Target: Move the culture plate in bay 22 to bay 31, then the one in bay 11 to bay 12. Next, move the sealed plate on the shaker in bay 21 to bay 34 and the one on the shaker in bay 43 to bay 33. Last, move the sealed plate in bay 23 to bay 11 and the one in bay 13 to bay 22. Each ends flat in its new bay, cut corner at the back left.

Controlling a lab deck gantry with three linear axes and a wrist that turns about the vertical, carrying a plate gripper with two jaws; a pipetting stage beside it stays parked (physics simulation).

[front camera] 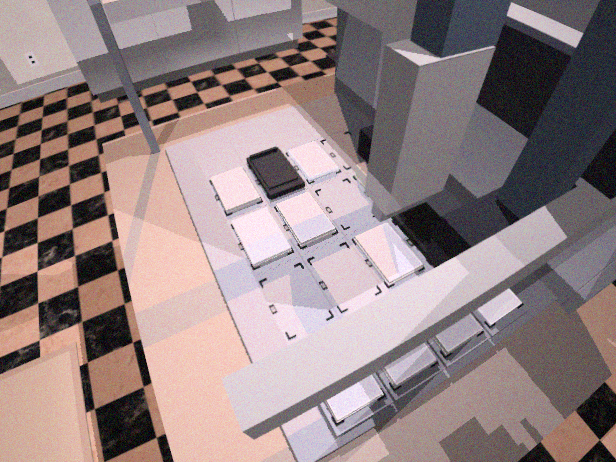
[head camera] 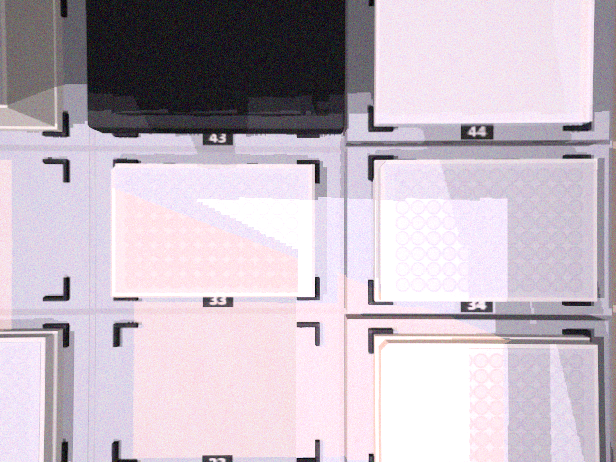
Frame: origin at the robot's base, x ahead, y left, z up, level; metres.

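Where they show: robot's base at its link origin: (front camera: 210,181).
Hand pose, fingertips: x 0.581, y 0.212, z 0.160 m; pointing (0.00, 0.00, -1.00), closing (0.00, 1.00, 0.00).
Observation:
Each offset is from my fingertips to the top centre of the thing. "spot": to the spot under its first point.
A plate {0.146 m down, 0.517 m back, 0.045 m left} (front camera: 313,159) lies in bay 31. Pale plates lie in bay 11 {spot: 0.146 m down, 0.506 m back, 0.170 m right} (front camera: 235,189), bay 12 {spot: 0.144 m down, 0.345 m back, 0.170 m right} (front camera: 261,236) and bay 22 {spot: 0.146 m down, 0.351 m back, 0.062 m right} (front camera: 305,216) (head camera: 20,400). The plate in bay 33 {spot: 0.146 m down, 0.185 m back, 0.040 m left} (front camera: 387,252) (head camera: 210,235) and the one in bay 34 {spot: 0.131 m down, 0.026 m ahead, 0.042 m left} (front camera: 460,335) (head camera: 485,230) lie flat, cut corners at the back left. The shaker in bay 21 {0.129 m down, 0.521 m back, 0.061 m right} (front camera: 276,171) is bare. The shaker in bay 43 {0.129 m down, 0.185 m back, 0.153 m left} (front camera: 432,232) (head camera: 215,60) shows no plate on its visible part. Bays 13 and 23 hold no plate. The gripper's jaws do not show in either view.
Further plates lie in bay 44 {spot: 0.138 m down, 0.023 m ahead, 0.149 m left} (front camera: 500,307) (head camera: 485,60), bay 24 {spot: 0.131 m down, 0.023 m ahead, 0.065 m right} (front camera: 410,365) (head camera: 425,400) and bay 14 {spot: 0.131 m down, 0.021 m ahead, 0.169 m right} (front camera: 355,397). A tall grey housing (front camera: 425,130) hides the back right of the deck in the front view. A pale beam (front camera: 350,345) crosses the foreground.

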